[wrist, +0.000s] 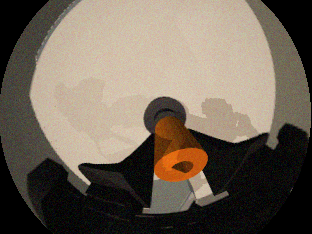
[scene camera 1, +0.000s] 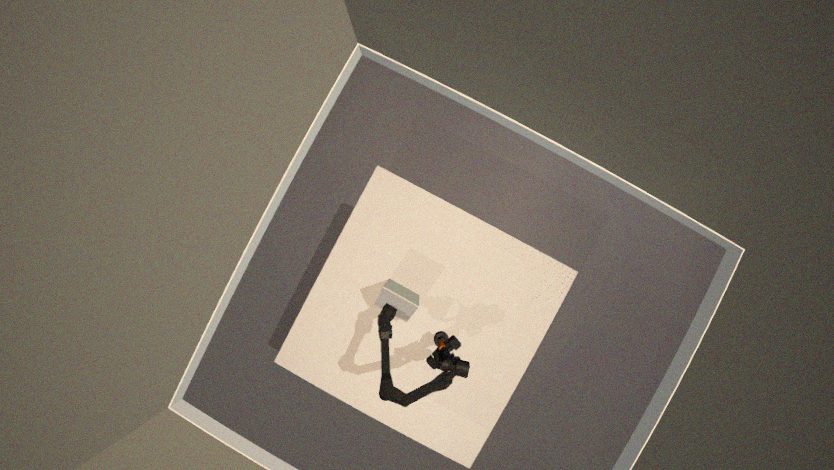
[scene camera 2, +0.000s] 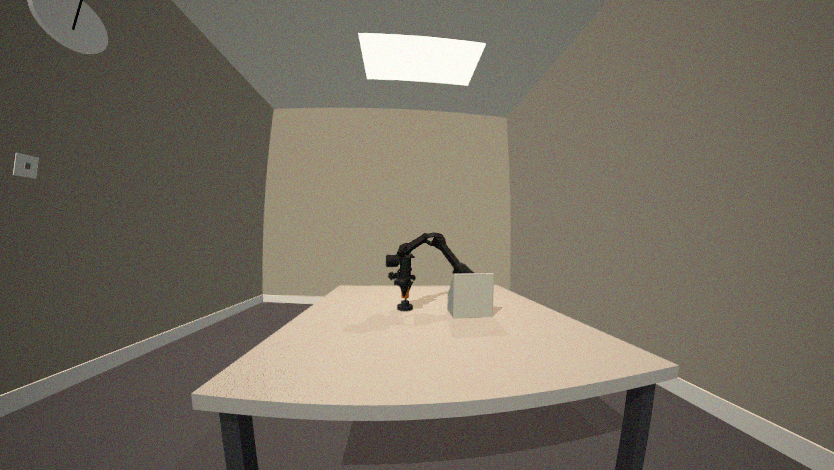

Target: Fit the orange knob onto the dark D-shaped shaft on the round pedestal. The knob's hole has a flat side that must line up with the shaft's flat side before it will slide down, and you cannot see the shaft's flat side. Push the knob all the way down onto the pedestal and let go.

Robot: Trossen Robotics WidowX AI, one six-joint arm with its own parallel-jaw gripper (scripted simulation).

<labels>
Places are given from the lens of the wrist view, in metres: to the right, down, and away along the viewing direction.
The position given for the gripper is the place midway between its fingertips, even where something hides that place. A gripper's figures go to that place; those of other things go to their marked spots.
gripper [wrist: 170,134]: 0.02, 0.03, 0.10
orange knob [wrist: 177,156]: 0.01, 0.03, 0.04
pedestal [wrist: 161,107]: 0.01, -0.01, 0.14
The marked spots on the pedestal and the orange knob are 0.10 m apart.
</labels>
